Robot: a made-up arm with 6 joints. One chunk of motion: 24 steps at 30 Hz.
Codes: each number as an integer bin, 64 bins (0 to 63) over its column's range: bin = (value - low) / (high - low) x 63, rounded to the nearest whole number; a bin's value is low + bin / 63 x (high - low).
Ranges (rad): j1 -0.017..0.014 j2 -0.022..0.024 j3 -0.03..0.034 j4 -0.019..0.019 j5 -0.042..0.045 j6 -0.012..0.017
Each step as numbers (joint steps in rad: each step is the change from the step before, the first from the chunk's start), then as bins.
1 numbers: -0.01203 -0.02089 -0.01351 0.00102 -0.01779 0.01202
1 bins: 10 2 16 33 18 52
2 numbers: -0.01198 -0.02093 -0.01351 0.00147 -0.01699 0.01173
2 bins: 10 1 16 34 18 52
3 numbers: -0.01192 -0.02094 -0.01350 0.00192 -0.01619 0.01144
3 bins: 10 1 16 35 19 51
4 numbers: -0.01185 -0.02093 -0.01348 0.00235 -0.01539 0.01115
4 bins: 10 1 16 35 19 50
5 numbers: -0.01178 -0.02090 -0.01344 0.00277 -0.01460 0.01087
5 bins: 11 2 16 36 20 50
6 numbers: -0.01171 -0.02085 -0.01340 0.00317 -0.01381 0.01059
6 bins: 11 2 16 37 20 49
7 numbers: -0.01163 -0.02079 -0.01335 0.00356 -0.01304 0.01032
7 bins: 11 2 16 37 21 48
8 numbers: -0.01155 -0.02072 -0.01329 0.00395 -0.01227 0.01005
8 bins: 11 2 16 38 22 48
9 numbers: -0.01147 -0.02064 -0.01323 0.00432 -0.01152 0.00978
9 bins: 11 2 17 39 22 47
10 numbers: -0.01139 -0.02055 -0.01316 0.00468 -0.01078 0.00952
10 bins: 11 2 17 39 23 47
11 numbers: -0.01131 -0.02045 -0.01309 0.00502 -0.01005 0.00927
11 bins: 12 2 17 40 23 46
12 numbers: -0.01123 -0.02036 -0.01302 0.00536 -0.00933 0.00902
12 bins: 12 2 17 40 24 46
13 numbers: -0.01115 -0.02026 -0.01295 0.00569 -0.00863 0.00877
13 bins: 12 2 17 41 24 45
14 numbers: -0.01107 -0.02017 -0.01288 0.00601 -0.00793 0.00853
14 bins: 12 3 17 41 25 45
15 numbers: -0.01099 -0.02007 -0.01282 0.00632 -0.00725 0.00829
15 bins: 12 3 17 42 25 44
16 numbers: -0.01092 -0.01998 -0.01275 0.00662 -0.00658 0.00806
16 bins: 12 3 17 42 26 44
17 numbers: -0.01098 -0.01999 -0.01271 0.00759 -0.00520 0.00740
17 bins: 12 3 17 44 27 42
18 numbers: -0.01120 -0.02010 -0.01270 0.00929 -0.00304 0.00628
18 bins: 12 3 17 47 28 40
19 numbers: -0.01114 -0.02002 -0.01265 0.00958 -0.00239 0.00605
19 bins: 12 3 17 47 29 39
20 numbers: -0.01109 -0.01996 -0.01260 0.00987 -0.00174 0.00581
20 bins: 12 3 17 48 29 39
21 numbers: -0.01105 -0.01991 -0.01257 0.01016 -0.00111 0.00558
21 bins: 12 3 17 48 30 38
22 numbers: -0.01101 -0.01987 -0.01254 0.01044 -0.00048 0.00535
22 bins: 12 3 17 49 30 38
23 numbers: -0.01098 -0.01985 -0.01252 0.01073 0.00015 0.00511
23 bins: 12 3 17 49 31 37
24 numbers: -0.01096 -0.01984 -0.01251 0.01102 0.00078 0.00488
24 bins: 12 3 17 50 31 37
